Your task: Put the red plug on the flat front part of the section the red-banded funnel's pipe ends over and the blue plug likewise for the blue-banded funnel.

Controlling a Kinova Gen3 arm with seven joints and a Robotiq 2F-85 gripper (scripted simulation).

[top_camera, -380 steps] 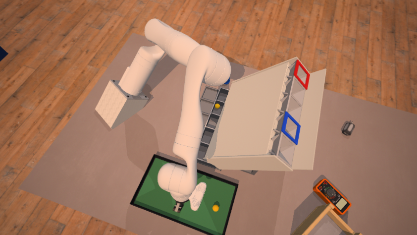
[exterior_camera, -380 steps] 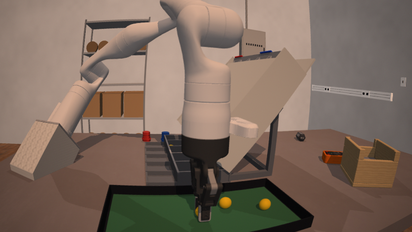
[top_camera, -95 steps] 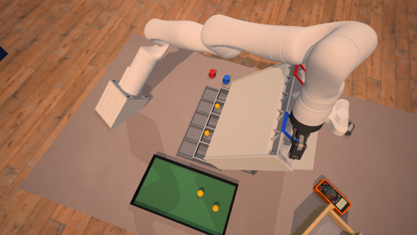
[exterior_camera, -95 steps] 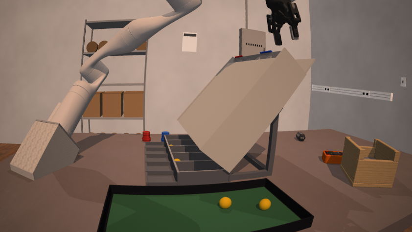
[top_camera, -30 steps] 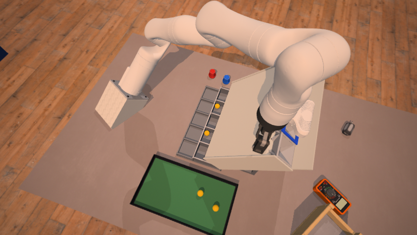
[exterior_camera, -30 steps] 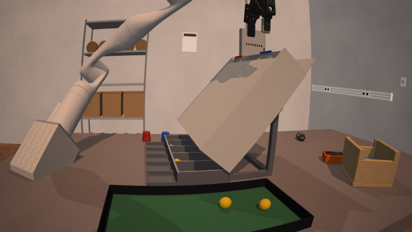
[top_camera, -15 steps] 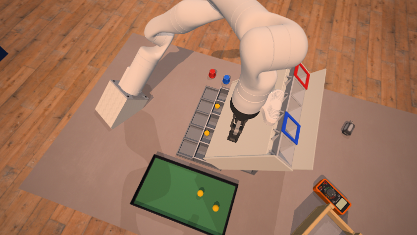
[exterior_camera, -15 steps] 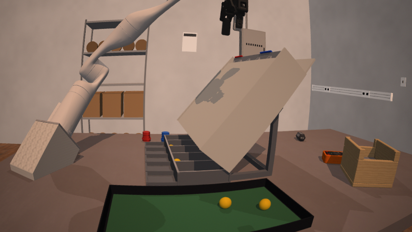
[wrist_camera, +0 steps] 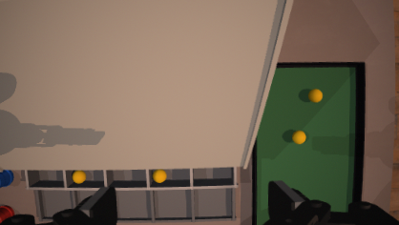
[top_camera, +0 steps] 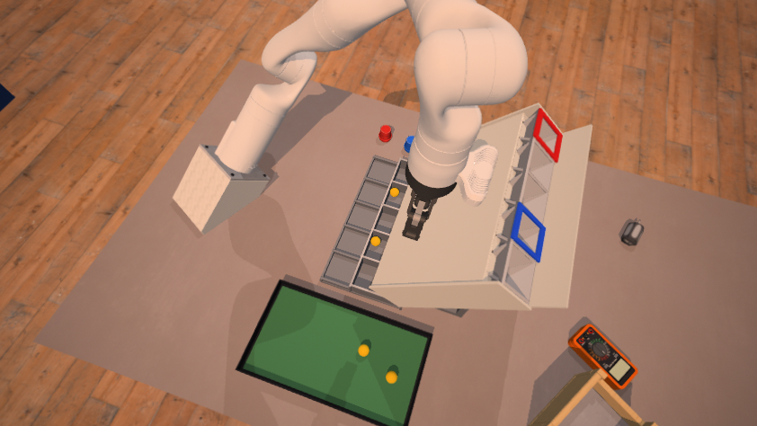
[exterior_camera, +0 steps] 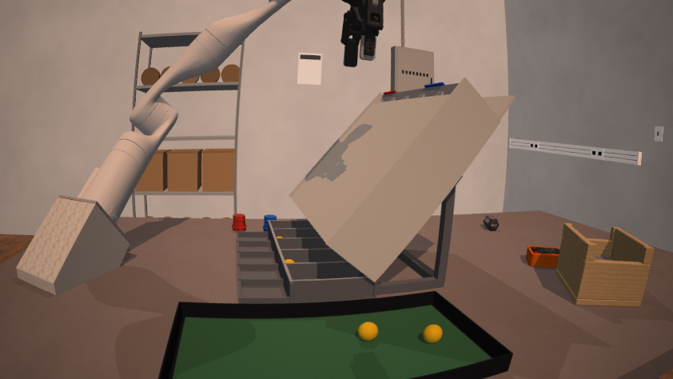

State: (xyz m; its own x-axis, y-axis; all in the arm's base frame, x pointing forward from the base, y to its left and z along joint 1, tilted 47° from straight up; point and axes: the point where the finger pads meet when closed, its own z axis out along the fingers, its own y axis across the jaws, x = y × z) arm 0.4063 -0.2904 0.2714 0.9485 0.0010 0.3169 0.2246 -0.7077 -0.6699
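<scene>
Now: the green marble tray 30 mm behind my hand, 220 mm to the right of it and 360 mm below it. The rest, counted from my hand: wooden box: 470 mm ahead, 70 mm to the right, 320 mm below; then beige cover: 10 mm ahead, 130 mm to the left, 160 mm below; then orange multimeter: 460 mm ahead, 90 mm to the left, 350 mm below.
</scene>
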